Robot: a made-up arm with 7 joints. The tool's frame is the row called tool.
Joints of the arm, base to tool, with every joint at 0 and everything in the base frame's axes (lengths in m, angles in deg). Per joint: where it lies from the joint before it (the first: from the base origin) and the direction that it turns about. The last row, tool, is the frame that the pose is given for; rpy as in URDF.
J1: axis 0.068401 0.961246 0.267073 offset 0 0 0
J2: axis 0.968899 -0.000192 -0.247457 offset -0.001 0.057 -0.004
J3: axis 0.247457 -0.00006 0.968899 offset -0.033 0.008 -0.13
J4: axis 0.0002 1 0.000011 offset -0.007 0 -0.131
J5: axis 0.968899 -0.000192 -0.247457 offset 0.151 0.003 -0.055
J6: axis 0.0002 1 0.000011 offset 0.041 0 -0.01
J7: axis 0.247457 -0.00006 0.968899 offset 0.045 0 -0.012
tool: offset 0 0 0 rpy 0 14.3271 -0.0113
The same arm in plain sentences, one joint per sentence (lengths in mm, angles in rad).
The arm has seven revolute joints in a row. What follows holds with every joint at zero, and every direction is one of the base frame's.
The first joint is mounted at the same point as the base frame's origin and rotates about the direction (0.068403, 0.961235, 0.26711).
The second joint is mounted 1 mm along -x and 57 mm along +y and 4 mm along -z from the first joint and rotates about the direction (0.968889, -0.0002, -0.247497).
The third joint is mounted 33 mm along -x and 8 mm along +y and 130 mm along -z from the second joint and rotates about the direction (0.247497, -0.0001, 0.968889).
The fourth joint is mounted 7 mm along -x and 131 mm along -z from the third joint and rotates about the direction (0.0002, 1, 0).
The fifth joint is mounted 151 mm along +x and 3 mm along +y and 55 mm along -z from the fourth joint and rotates about the direction (0.968889, -0.0002, -0.247497).
The sixth joint is mounted 41 mm along +x and 10 mm along -z from the fifth joint and rotates about the direction (0.0002, 1, 0).
The seventh joint is mounted 45 mm along +x and 12 mm along -z from the sixth joint and rotates about the direction (0.247497, -0.0001, 0.968889).
The tool frame, which is the frame that the pose is given for, is mounted at the same point as the seventh joint; its axes are the base frame's turned by roll 0, pitch 0.2501 and yaw -0.0002 rad (as in URDF: about the fixed x, then y, then z).

